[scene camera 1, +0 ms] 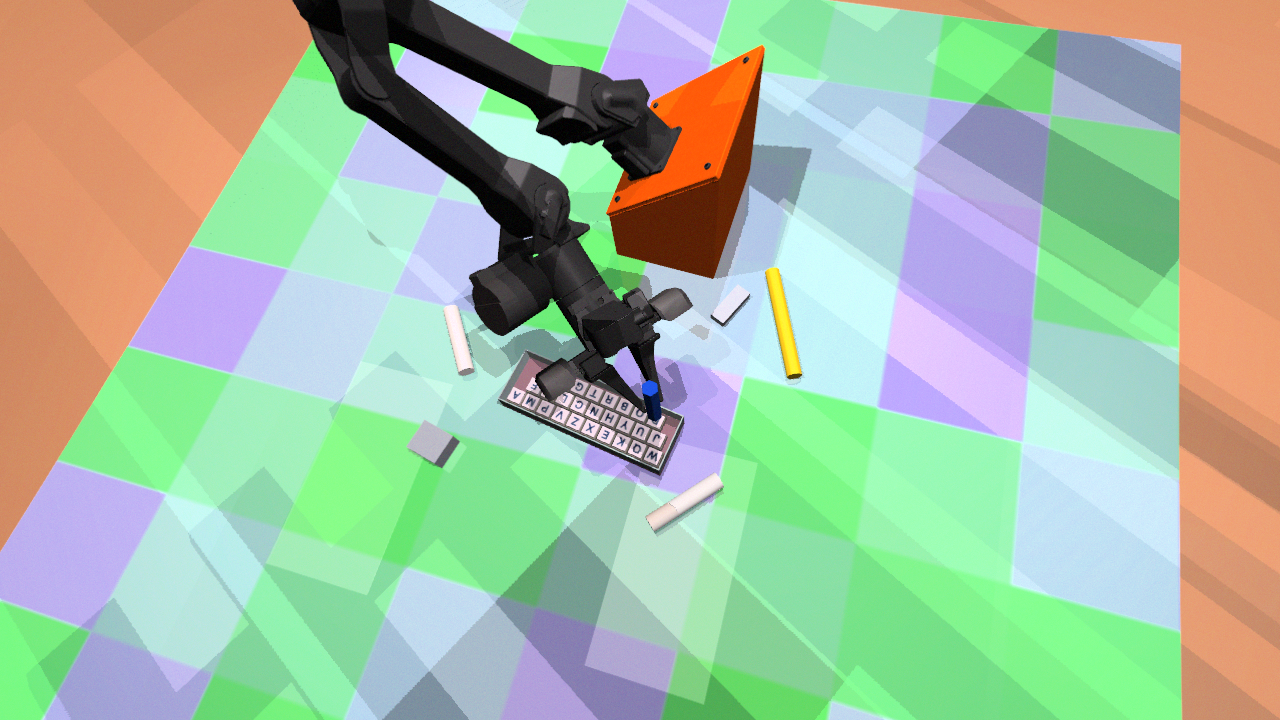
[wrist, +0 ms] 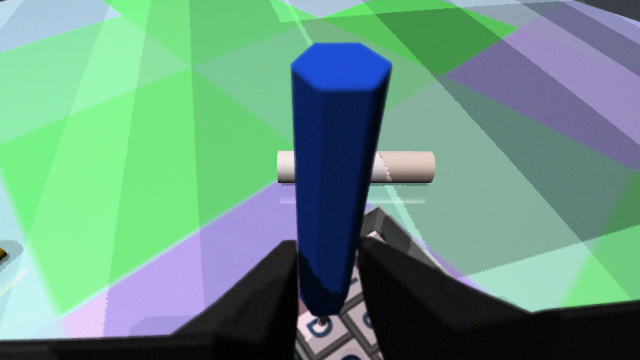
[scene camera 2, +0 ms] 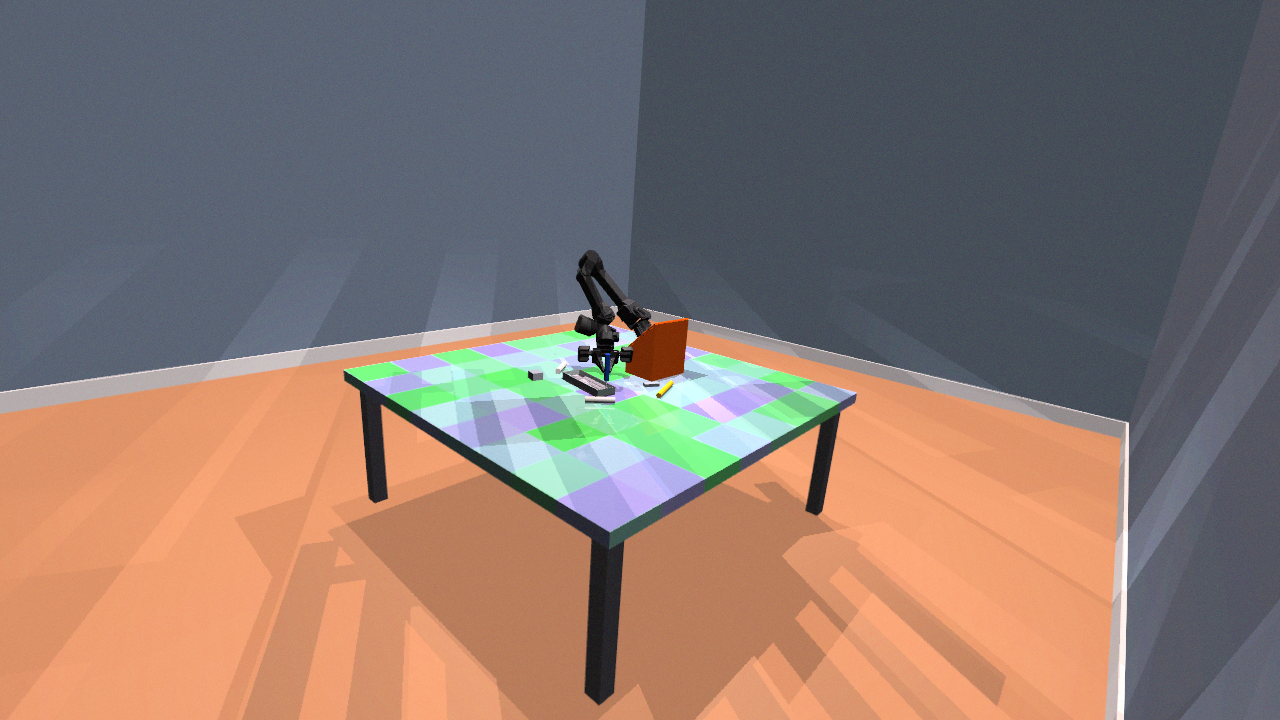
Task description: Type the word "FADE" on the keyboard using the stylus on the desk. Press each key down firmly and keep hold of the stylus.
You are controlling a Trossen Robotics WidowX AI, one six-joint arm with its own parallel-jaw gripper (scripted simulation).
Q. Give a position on a blue stylus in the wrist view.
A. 339, 89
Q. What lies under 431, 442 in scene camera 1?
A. A grey cube.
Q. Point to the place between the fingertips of my gripper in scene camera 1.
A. At 653, 406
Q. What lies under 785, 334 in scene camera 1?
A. A yellow rod.
